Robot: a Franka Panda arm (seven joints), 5 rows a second.
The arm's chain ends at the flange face. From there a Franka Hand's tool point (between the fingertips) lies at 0.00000 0.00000 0.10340 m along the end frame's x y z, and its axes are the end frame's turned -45 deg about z.
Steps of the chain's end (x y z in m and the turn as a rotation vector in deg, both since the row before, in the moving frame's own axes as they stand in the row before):
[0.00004, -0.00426, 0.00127, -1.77, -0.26, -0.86]
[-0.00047, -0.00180, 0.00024, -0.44, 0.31, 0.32]
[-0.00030, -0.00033, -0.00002, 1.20, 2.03, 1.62]
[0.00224, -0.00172, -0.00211, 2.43, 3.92, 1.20]
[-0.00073, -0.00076, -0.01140, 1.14, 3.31, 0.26]
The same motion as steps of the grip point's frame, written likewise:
[0.00047, -0.00104, 0.00122, -1.07, -1.44, -0.86]
[0.00077, -0.00065, 0.00024, -0.53, -0.09, 0.32]
[0.00413, 0.00067, -0.00011, -0.59, 2.28, 1.62]
[0.01087, 0.00235, -0.00244, -1.05, 4.49, 1.20]
[0.00569, 0.00173, -0.01159, -1.53, 3.15, 0.26]

